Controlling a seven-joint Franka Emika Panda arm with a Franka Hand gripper.
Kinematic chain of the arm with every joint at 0, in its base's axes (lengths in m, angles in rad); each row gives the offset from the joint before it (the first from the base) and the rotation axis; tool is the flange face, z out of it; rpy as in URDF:
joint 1: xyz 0 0 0.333 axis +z
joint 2: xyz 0 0 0 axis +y
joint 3: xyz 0 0 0.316 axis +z
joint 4: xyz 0.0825 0 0 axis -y
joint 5: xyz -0.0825 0 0.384 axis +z
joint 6: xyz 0 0 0 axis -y
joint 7: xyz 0.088 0 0 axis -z
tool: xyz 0 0 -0.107 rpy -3.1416 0 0
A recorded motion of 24 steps. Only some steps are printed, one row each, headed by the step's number.
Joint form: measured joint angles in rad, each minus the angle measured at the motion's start. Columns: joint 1, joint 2, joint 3, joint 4, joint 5, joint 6, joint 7.
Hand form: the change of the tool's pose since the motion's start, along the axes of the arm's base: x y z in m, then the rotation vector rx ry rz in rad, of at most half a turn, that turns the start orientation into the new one. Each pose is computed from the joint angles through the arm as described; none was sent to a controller.
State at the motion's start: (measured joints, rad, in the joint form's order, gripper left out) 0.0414 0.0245 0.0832 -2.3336 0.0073 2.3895 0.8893
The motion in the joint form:
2: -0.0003 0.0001 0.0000 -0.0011 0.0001 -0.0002 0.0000
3: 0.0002 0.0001 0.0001 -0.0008 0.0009 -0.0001 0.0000
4: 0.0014 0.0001 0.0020 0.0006 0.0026 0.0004 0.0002
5: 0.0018 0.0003 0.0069 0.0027 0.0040 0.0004 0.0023
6: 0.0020 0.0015 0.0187 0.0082 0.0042 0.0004 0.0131
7: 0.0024 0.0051 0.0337 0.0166 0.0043 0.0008 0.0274
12: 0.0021 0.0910 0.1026 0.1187 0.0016 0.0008 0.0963
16: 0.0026 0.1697 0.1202 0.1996 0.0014 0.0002 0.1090
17: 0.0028 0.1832 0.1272 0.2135 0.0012 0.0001 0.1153
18: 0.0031 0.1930 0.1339 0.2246 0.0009 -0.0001 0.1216
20: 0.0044 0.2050 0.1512 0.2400 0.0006 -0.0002 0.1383
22: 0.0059 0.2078 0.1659 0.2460 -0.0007 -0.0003 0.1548
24: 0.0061 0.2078 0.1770 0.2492 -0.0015 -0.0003 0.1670
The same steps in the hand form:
2: -0.0003 -0.0002 -0.0005 -0.0001 0.0014 -0.0004
3: -0.0003 0.0001 -0.0004 0.0005 0.0011 -0.0003
4: 0.0000 0.0018 0.0002 0.0020 -0.0007 0.0014
5: 0.0003 0.0046 0.0010 0.0034 -0.0024 0.0036
6: 0.0012 0.0109 0.0028 0.0049 -0.0064 0.0046
7: 0.0026 0.0191 0.0045 0.0072 -0.0113 0.0056
12: 0.0266 0.0604 0.0034 0.0295 -0.0239 0.0058
16: 0.0481 0.0749 -0.0048 0.0481 -0.0226 0.0086
17: 0.0511 0.0796 -0.0062 0.0525 -0.0221 0.0088
18: 0.0533 0.0841 -0.0068 0.0563 -0.0224 0.0091
20: 0.0549 0.0952 -0.0065 0.0643 -0.0239 0.0100
22: 0.0541 0.1045 -0.0051 0.0692 -0.0256 0.0100
24: 0.0531 0.1108 -0.0033 0.0728 -0.0278 0.0092

